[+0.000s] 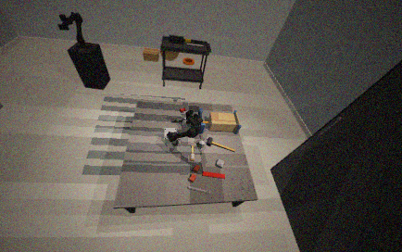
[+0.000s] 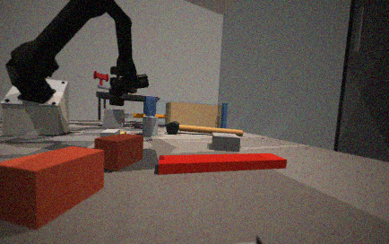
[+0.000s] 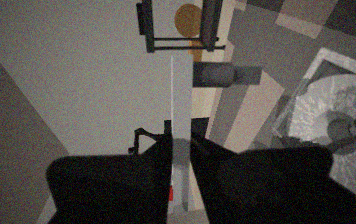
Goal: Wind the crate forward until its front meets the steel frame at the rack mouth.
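The red knob lies 40 mm behind my gripper tip, 40 mm above it and 30 mm to the right of it. Round my gripper tip: winch handle 10 mm to the right, 10 mm behind, 10 mm above; then grey winch 170 mm below, 30 mm to the right; then blue frame 180 mm ahead, 90 mm below.
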